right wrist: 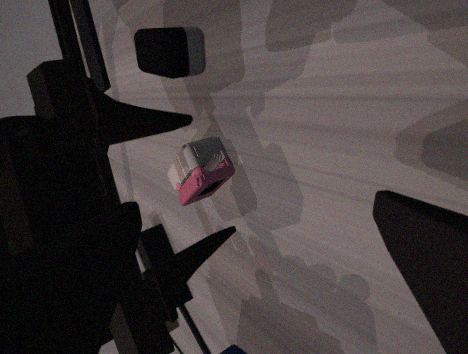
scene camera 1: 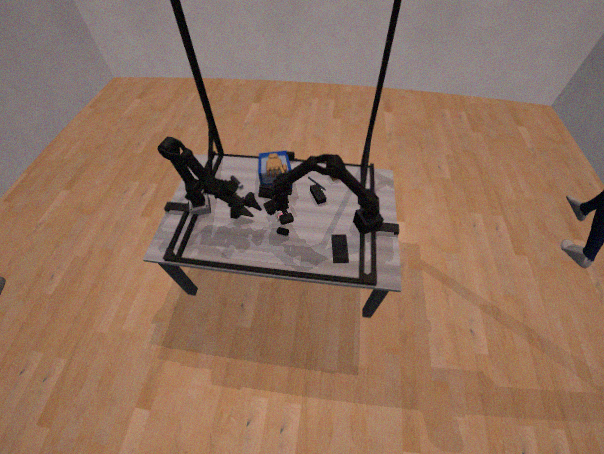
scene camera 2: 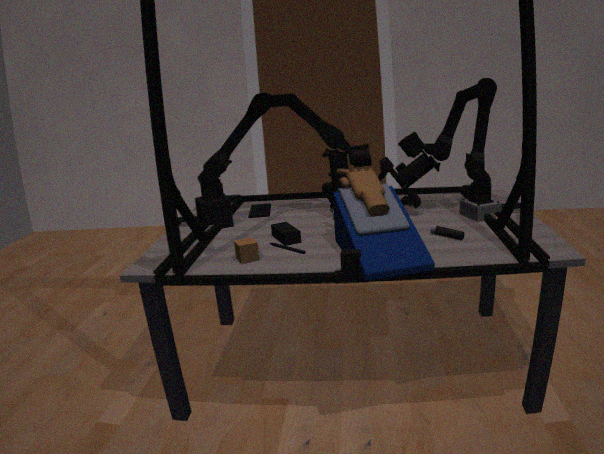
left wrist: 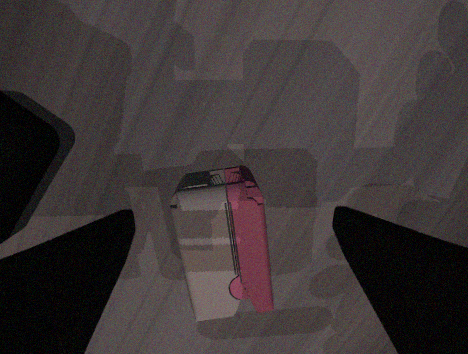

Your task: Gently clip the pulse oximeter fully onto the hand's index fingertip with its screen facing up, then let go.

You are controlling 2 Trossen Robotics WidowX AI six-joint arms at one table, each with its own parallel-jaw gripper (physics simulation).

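Observation:
The white-and-pink pulse oximeter rests on edge on the table, its pink half to the right in the left wrist view. Its screen face is not readable. My left gripper is open and empty, pointing down over the oximeter, with a fingertip on either side of it and visible gaps. My right gripper is open and empty, left of the left gripper in scene camera 1. The tan hand lies on a grey pad; its index fingertip is not clear.
A blue wedge carries the pad. A small black block lies near the oximeter. A black box, a pen, a wooden cube, a dark slab and a dark cylinder also lie on the table.

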